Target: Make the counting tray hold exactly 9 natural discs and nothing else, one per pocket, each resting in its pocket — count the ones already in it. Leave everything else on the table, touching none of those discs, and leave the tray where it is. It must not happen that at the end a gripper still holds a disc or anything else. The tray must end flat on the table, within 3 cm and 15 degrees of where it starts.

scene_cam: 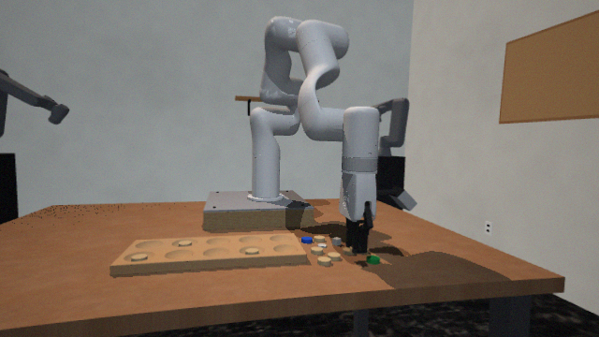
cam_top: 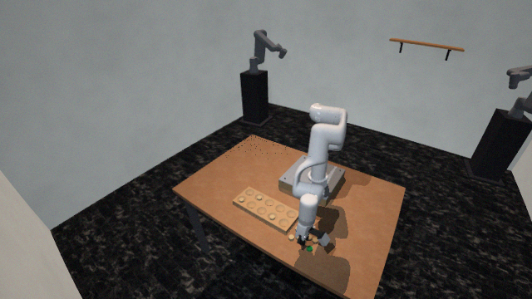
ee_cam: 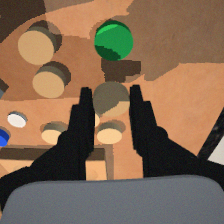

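The green disc is 10 mm ahead of my hand, 40 mm to the left of it and 40 mm below it. Also, from my hand: blue disc: 160 mm behind, 60 mm to the right, 40 mm below; then small white disc: 110 mm behind, 30 mm to the right, 50 mm below; then cube: 120 mm behind, 10 mm to the left, 40 mm below.
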